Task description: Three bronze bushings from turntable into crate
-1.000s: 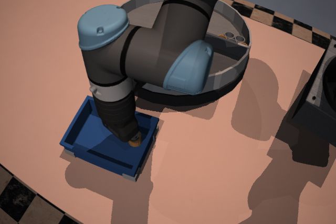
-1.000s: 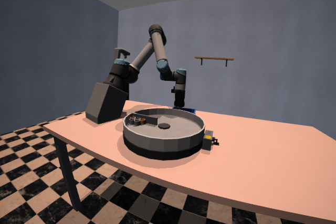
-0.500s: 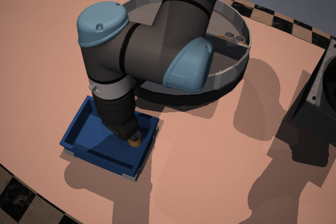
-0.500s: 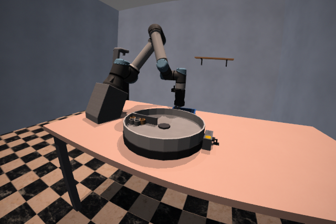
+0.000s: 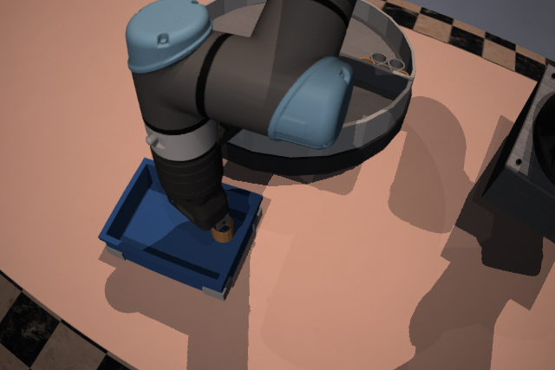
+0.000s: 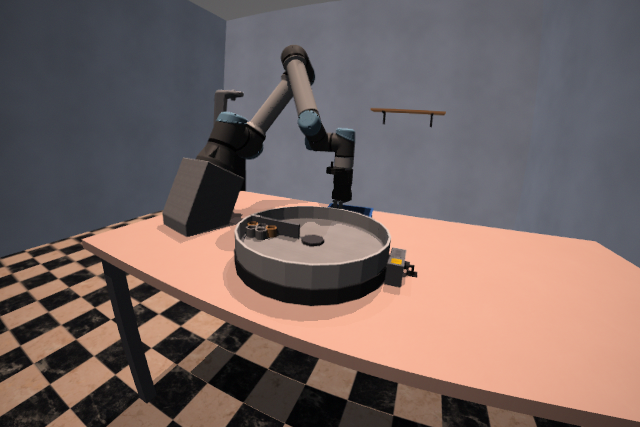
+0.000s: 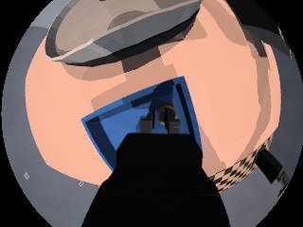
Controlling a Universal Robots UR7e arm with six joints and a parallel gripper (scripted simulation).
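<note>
My gripper is now 30 mm short of the blue crate, 40 mm to the right of it and 20 mm above it. The rest, counted from my hand: grey turntable (90 mm ahead, 320 mm to the right, 10 mm above).
</note>
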